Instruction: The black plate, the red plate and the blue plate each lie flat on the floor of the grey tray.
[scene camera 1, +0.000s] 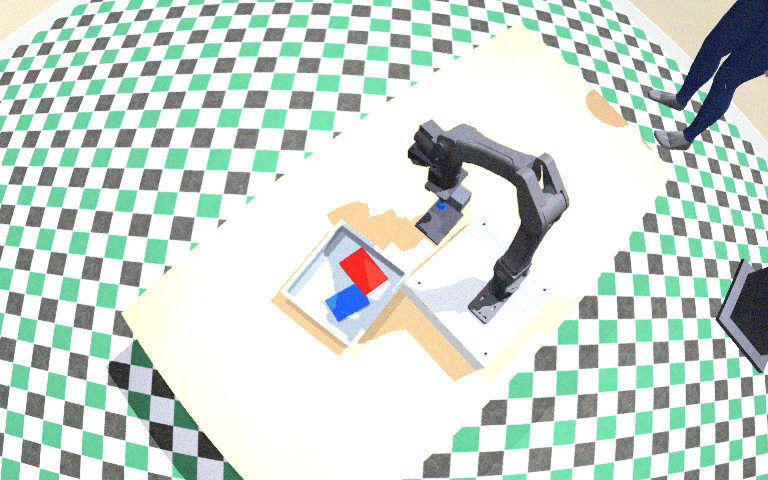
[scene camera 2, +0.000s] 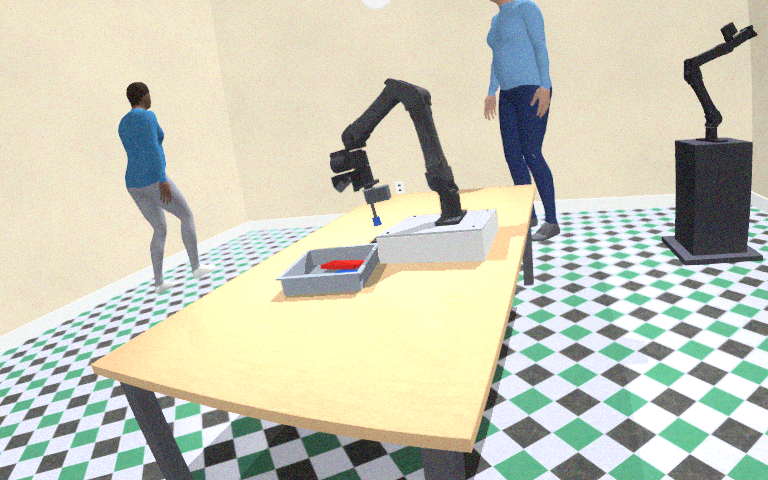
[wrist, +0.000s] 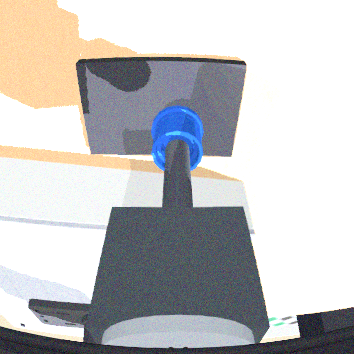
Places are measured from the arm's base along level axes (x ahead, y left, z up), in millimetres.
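Pixels of known places: hand, its tool point: (scene camera 1: 441, 205) (scene camera 2: 377, 224) (wrist: 176, 128); arm's base, origin of its link: (scene camera 1: 499, 289) (scene camera 2: 452, 218).
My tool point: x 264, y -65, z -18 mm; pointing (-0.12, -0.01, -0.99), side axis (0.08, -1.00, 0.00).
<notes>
Ahead of a thing's pixels: the offset from my tool point to its top centre.
The grey tray {29 mm ahead, 323 mm left, 8 mm down} (scene camera 1: 297, 281) (scene camera 2: 319, 286) stands on the table left of the arm's base. The red plate {25 mm ahead, 262 mm left, 33 mm down} (scene camera 1: 363, 270) (scene camera 2: 342, 264) and the blue plate {3 mm back, 348 mm left, 44 mm down} (scene camera 1: 346, 302) (scene camera 2: 345, 270) lie inside it, the red plate's corner over the blue plate's edge. The black plate {18 mm back, 11 mm left, 48 mm down} (scene camera 1: 436, 222) (wrist: 105, 105) lies flat on the table outside the tray, between the tray's far corner and the base block. My suction cup (scene camera 1: 441, 205) (scene camera 2: 375, 221) (wrist: 177, 135) hangs a little above the black plate's middle, apart from it and holding nothing.
The arm stands on a white base block (scene camera 1: 456, 310) (scene camera 2: 435, 245) right beside the tray. Two people stand off the table, one behind it (scene camera 2: 518, 103) and one to the left (scene camera 2: 146, 154). A dark stand (scene camera 2: 689, 196) is at the far right.
</notes>
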